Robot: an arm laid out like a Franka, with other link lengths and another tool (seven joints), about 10 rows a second.
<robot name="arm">
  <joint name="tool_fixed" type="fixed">
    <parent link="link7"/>
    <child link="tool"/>
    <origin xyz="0.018 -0.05 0.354" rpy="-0.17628 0 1.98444"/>
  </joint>
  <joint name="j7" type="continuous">
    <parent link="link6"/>
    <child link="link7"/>
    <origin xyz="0 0.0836 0" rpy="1.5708 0 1.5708"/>
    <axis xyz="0 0 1"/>
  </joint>
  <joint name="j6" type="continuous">
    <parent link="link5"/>
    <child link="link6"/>
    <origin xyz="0 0 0" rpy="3.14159 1.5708 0"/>
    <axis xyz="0 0 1"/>
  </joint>
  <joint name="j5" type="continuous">
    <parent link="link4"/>
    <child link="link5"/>
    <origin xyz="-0.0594 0.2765 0" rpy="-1.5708 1.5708 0"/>
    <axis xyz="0 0 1"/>
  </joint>
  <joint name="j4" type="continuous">
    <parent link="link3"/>
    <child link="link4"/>
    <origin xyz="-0.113 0 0" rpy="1.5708 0 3.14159"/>
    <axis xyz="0 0 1"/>
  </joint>
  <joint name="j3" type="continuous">
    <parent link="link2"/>
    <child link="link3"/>
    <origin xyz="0 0.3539 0" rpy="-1.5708 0 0"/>
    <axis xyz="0 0 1"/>
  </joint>
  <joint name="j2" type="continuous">
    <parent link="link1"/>
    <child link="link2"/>
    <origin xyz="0 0 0" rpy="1.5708 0 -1.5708"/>
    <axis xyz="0 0 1"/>
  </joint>
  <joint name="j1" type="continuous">
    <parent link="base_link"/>
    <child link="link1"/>
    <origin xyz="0 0 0.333" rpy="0 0 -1.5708"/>
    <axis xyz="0 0 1"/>
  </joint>
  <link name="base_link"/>
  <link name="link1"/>
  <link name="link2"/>
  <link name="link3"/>
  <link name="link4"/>
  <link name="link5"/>
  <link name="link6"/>
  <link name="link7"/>
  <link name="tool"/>
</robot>
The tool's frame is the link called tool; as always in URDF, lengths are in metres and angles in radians. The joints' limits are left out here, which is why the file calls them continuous.
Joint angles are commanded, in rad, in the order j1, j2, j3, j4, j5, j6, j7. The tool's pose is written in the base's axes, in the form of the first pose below.
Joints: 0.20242 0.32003 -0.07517 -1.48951 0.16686 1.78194 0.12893
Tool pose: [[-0.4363 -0.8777 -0.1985 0.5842], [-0.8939 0.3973 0.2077 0.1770], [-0.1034 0.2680 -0.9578 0.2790], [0 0 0 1]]
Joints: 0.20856 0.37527 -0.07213 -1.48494 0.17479 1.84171 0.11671
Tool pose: [[-0.4255 -0.8845 -0.1913 0.6012], [-0.8981 0.3868 0.2092 0.1857], [-0.1111 0.2609 -0.9590 0.2533], [0 0 0 1]]
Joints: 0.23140 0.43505 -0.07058 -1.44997 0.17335 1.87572 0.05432
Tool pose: [[-0.3477 -0.9181 -0.1903 0.6128], [-0.9305 0.3129 0.1904 0.2030], [-0.1153 0.2433 -0.9631 0.2324], [0 0 0 1]]
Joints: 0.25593 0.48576 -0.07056 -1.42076 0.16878 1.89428 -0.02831
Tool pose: [[-0.2459 -0.9484 -0.2004 0.6153], [-0.9628 0.2151 0.1633 0.2193], [-0.1117 0.2331 -0.9660 0.2125], [0 0 0 1]]
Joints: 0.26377 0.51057 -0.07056 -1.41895 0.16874 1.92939 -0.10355
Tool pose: [[-0.1674 -0.9670 -0.1918 0.6196], [-0.9789 0.1400 0.1486 0.2254], [-0.1169 0.2127 -0.9701 0.2004], [0 0 0 1]]
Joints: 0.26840 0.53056 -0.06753 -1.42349 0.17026 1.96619 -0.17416
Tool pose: [[-0.0941 -0.9787 -0.1823 0.6227], [-0.9880 0.0693 0.1379 0.2310], [-0.1224 0.1931 -0.9735 0.1893], [0 0 0 1]]
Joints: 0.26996 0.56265 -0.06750 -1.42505 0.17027 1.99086 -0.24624
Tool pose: [[-0.0246 -0.9813 -0.1909 0.6218], [-0.9927 0.0014 0.1205 0.2315], [-0.1180 0.1925 -0.9742 0.1698], [0 0 0 1]]
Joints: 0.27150 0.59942 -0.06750 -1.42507 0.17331 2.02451 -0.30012
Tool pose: [[0.0252 -0.9808 -0.1933 0.6242], [-0.9929 -0.0471 0.1095 0.2327], [-0.1165 0.1892 -0.9750 0.1487], [0 0 0 1]]
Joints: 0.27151 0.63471 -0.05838 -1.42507 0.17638 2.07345 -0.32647
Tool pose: [[0.0532 -0.9820 -0.1813 0.6314], [-0.9912 -0.0740 0.1099 0.2392], [-0.1213 0.1738 -0.9773 0.1299], [0 0 0 1]]
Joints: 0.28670 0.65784 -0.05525 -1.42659 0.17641 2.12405 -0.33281
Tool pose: [[0.0741 -0.9847 -0.1576 0.6390], [-0.9897 -0.0920 0.1093 0.2513], [-0.1221 0.1478 -0.9814 0.1184], [0 0 0 1]]
